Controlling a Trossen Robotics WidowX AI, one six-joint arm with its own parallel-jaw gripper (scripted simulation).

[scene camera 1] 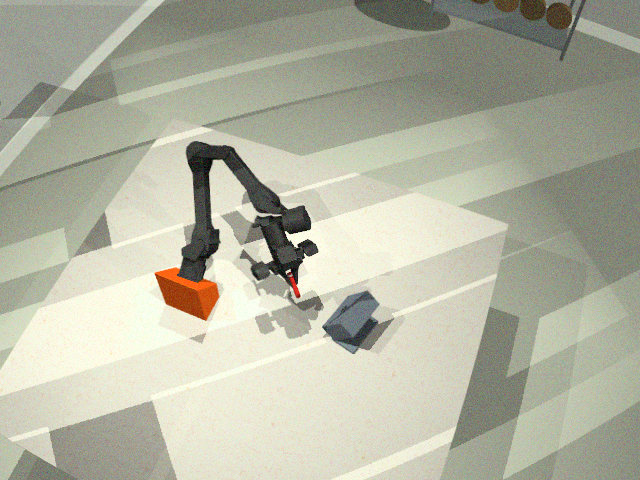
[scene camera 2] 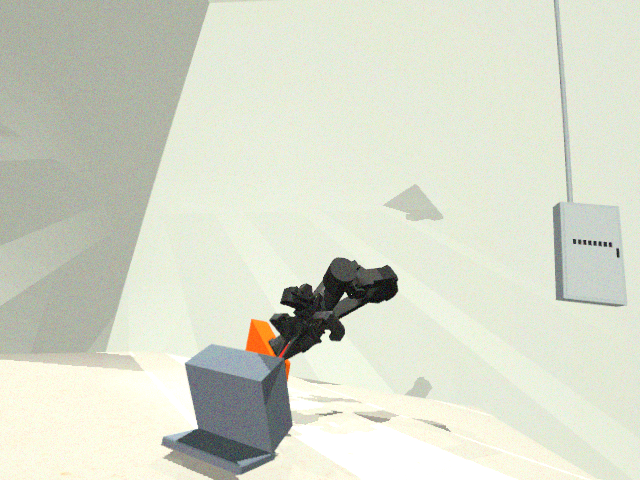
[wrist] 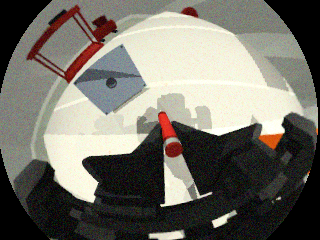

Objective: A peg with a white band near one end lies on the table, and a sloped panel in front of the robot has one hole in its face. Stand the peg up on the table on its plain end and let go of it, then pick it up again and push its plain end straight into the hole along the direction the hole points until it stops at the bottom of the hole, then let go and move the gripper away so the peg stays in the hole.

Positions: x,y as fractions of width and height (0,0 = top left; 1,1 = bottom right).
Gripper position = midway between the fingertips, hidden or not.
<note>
My gripper (scene camera 2: 0.44,0.75) holds a red peg. Also in view: a sloped panel (scene camera 2: 0.38,0.82).
My gripper also shows in scene camera 1 (scene camera 1: 0.46,0.59) and in the wrist view (wrist: 0.52,0.52). The sloped panel is seen too in scene camera 1 (scene camera 1: 0.54,0.68) and in the wrist view (wrist: 0.37,0.26).
</note>
